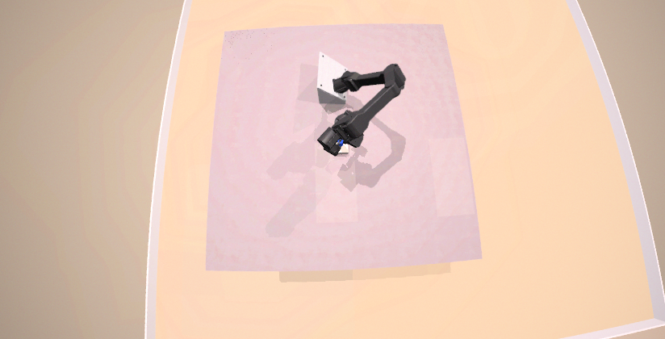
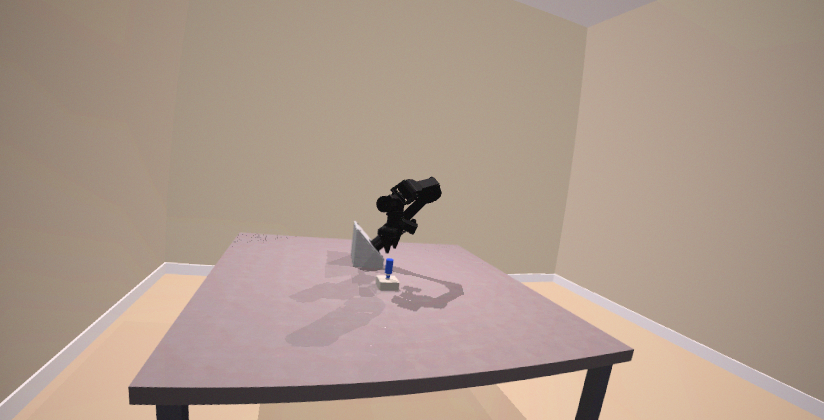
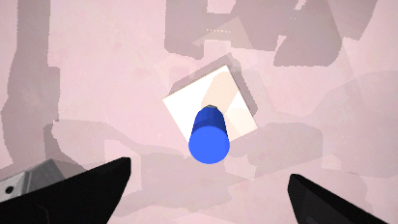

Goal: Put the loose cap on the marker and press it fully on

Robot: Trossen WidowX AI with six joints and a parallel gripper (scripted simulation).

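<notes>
Right now my gripper tip is 6 cm above the blue cap. Also, from my gripper tip: beige holder block: 13 cm below.
</notes>
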